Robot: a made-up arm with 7 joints. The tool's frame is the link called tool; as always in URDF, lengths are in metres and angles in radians. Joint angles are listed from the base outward. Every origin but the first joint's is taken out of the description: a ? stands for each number. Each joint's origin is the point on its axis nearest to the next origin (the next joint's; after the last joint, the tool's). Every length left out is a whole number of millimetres.
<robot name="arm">
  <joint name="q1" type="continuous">
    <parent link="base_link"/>
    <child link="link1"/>
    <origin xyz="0.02 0.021 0.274" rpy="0 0 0"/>
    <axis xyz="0 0 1"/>
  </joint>
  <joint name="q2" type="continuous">
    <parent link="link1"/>
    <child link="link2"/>
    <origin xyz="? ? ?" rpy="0 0 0"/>
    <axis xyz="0 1 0"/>
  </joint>
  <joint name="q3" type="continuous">
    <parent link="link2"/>
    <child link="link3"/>
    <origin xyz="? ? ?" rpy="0 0 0"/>
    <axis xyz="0 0 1"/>
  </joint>
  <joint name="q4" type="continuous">
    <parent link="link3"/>
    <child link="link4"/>
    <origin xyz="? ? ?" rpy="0 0 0"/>
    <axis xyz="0 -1 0"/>
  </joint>
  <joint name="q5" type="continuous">
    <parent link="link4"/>
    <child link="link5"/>
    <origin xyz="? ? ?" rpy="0 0 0"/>
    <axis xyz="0 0 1"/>
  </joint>
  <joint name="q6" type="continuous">
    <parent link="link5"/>
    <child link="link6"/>
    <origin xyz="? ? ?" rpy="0 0 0"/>
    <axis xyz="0 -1 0"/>
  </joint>
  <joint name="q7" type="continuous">
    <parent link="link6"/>
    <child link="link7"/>
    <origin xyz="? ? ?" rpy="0 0 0"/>
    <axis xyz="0 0 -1"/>
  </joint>
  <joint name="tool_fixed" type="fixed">
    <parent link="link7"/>
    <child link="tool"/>
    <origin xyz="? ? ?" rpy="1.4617 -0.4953 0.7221"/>
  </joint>
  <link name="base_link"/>
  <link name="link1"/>
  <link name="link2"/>
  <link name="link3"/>
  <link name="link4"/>
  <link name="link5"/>
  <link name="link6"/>
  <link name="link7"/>
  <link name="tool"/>
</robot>
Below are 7 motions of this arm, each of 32 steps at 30 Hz.
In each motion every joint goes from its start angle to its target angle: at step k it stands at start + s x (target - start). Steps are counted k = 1, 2, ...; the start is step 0. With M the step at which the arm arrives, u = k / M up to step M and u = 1 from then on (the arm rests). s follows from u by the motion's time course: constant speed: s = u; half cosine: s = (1 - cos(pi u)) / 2; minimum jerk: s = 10 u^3 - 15 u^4 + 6 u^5.
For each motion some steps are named. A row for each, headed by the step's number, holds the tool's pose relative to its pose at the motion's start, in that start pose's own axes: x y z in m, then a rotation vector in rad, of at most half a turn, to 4 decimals.
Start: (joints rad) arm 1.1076 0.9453 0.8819 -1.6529 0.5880 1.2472 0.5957
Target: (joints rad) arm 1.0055 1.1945 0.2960 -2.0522 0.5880 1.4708 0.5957
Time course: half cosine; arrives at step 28
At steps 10, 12, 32:
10: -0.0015 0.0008 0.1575 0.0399 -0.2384 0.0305
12: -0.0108 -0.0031 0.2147 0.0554 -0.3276 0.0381
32: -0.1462 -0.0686 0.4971 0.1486 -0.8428 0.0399

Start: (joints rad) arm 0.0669 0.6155 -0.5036 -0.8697 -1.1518 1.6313 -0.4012
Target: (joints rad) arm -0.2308 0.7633 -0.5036 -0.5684 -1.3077 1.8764 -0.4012
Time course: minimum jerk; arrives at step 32
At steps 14, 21, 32:
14: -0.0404 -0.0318 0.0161 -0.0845 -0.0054 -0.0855
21: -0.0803 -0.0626 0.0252 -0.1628 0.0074 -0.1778
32: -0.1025 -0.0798 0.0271 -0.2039 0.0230 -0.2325

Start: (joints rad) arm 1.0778 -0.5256 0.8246 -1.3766 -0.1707 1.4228 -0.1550
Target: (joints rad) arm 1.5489 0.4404 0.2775 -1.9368 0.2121 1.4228 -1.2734
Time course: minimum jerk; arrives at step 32
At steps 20, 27, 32:
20: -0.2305 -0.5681 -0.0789 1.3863 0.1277 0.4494
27: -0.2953 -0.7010 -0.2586 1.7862 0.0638 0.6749
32: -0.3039 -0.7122 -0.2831 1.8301 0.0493 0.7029

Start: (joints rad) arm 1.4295 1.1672 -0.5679 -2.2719 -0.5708 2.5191 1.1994
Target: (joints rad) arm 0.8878 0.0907 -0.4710 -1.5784 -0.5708 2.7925 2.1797
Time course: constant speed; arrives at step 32
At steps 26, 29, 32:
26: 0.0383 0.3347 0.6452 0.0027 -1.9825 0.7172
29: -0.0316 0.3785 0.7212 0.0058 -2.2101 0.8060
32: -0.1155 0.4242 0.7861 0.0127 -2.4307 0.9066

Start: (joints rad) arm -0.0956 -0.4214 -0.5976 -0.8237 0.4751 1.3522 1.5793
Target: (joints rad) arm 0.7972 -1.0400 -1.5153 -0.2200 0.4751 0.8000 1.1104
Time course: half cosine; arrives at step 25
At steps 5, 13, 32:
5: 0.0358 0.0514 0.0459 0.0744 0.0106 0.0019
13: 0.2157 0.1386 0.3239 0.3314 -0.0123 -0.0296
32: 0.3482 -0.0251 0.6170 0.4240 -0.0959 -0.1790

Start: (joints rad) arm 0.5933 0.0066 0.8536 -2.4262 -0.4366 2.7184 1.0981
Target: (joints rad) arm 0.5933 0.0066 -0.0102 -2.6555 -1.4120 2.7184 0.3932
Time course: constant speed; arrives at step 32
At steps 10, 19, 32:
10: -0.0575 -0.0332 0.1319 -0.0218 0.3219 -0.0792
19: -0.1277 -0.0377 0.2354 0.0226 0.5881 -0.2064
32: -0.2504 -0.0087 0.3458 0.2064 0.9112 -0.4238

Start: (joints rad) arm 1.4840 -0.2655 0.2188 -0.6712 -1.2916 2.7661 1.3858
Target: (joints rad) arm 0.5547 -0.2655 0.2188 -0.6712 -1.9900 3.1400 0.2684
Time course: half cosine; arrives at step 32
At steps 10, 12, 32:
10: -0.0191 0.0009 -0.0146 0.1815 0.5415 0.1195
12: -0.0280 0.0016 -0.0206 0.2568 0.7546 0.1534
32: -0.1441 0.0164 -0.0418 1.0177 2.4318 0.1737

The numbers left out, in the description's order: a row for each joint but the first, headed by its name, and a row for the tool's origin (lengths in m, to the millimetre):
q2: -0.024 0.022 0
q3: -0.023 0 0.349
q4: 0.087 0.033 0
q5: -0.128 0 0.488
q6: 0.022 -0.01 0
q7: 0.091 0 -0.047
tool: 0 -0.025 0

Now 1 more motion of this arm.
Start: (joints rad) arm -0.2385 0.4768 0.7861 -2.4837 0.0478 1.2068 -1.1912
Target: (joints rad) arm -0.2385 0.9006 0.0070 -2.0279 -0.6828 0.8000 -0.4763
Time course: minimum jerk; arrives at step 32
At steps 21, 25, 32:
21: -0.3142 0.1810 -0.1293 -0.1065 -0.9340 0.0532
25: -0.3874 0.1890 -0.1666 -0.0831 -1.1651 0.0364
32: -0.4215 0.1899 -0.1863 -0.0647 -1.2801 0.0222

